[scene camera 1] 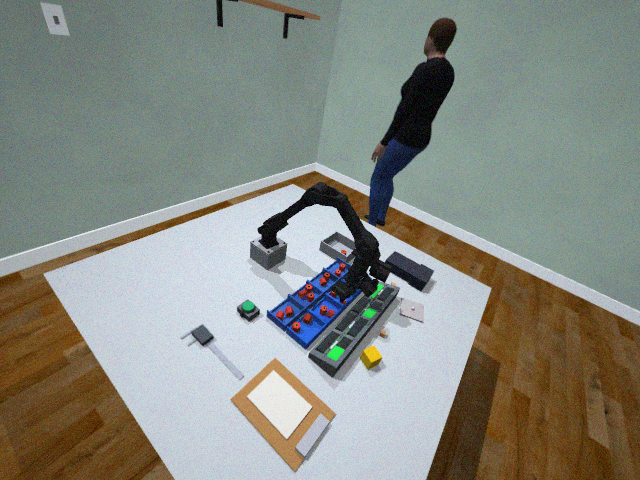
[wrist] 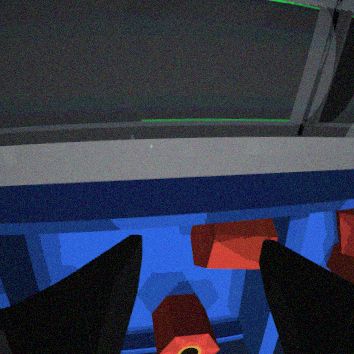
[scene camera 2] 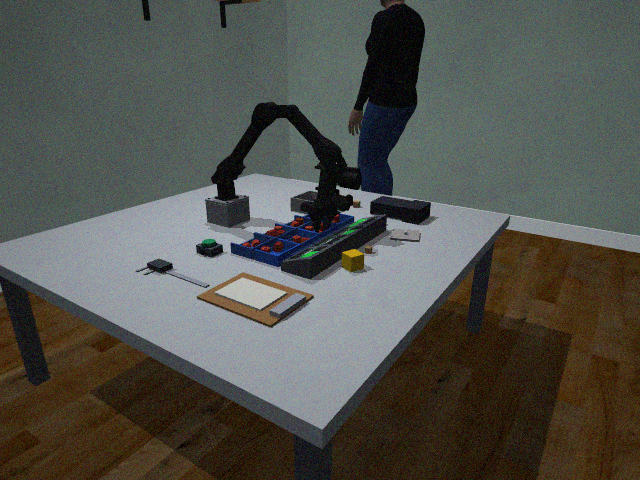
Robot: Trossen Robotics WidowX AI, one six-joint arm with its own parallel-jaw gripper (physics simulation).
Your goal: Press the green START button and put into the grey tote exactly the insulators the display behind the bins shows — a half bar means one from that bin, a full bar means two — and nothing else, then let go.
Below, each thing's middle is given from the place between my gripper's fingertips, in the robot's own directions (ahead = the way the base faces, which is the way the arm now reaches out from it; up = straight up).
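Taking the grey tote point(scene camera 1: 332, 245) first, I find my hand 22 cm to the right of it and 24 cm past it. The black box point(scene camera 2: 415, 212) is 39 cm to the left of my hand and 5 cm ahead of it. Going by their middles, the grey tote is the nearest to my hand of the things named here.
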